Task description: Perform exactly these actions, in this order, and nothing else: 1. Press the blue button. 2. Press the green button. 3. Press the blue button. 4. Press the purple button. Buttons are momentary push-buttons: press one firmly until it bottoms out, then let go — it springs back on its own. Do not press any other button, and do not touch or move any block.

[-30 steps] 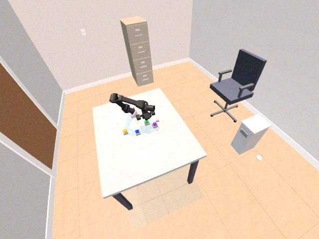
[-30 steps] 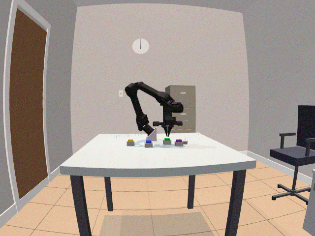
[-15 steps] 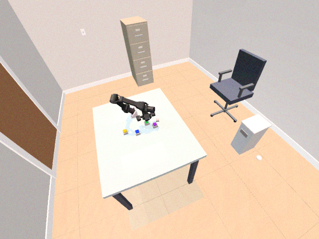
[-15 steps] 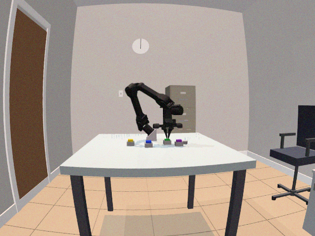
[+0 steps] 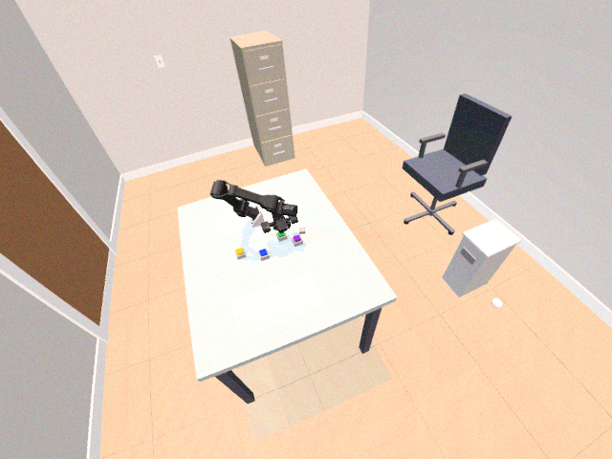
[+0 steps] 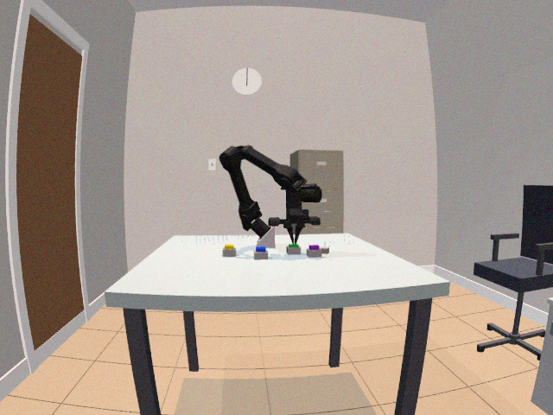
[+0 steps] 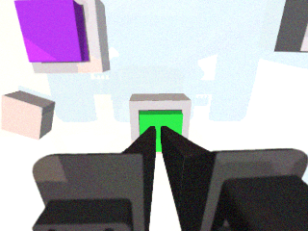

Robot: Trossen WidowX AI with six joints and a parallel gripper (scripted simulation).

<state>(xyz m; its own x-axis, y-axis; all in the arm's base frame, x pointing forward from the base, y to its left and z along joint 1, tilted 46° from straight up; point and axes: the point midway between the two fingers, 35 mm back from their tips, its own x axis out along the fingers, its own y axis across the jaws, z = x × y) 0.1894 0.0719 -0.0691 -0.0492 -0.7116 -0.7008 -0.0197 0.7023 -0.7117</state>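
My gripper tip is now right at the green button. From my gripper tip the other things lie so: purple button 60 mm to the left, 60 mm ahead; then blue button 120 mm to the right, 90 mm ahead; then small pale block 110 mm to the left, 20 mm below.
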